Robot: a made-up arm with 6 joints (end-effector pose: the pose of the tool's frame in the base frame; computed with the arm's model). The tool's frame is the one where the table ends. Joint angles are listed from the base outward.
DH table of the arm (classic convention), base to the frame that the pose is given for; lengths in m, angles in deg. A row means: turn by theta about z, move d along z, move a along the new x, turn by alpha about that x. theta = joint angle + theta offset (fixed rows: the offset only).
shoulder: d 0.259  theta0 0  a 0  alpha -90
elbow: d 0  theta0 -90  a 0.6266  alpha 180
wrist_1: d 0  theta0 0  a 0  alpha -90
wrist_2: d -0.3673  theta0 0  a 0  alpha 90
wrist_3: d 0.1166  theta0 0  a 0  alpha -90
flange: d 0  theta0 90  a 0  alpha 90
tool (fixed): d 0  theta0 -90  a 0  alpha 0
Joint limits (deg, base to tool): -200..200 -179.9..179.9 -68..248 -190..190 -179.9..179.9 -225..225
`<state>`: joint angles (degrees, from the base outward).
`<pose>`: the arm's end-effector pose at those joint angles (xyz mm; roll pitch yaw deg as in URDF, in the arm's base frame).
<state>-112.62 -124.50 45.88 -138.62 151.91 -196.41</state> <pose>413.7 765.4 41.5 58.12 -11.59 -131.15</pose>
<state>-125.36 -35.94 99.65 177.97 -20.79 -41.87</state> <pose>461.4 448.8 1020.4 43.45 -23.63 55.43</pose>
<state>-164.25 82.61 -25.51 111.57 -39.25 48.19</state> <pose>-575.7 -206.9 -43.2 102.39 53.93 103.83</pose>
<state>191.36 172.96 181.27 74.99 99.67 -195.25</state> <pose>-421.6 -53.9 -198.4 94.26 -13.20 -66.60</pose>
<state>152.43 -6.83 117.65 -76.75 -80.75 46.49</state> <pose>179.8 -63.7 1248.2 -81.29 -15.10 -123.25</pose>
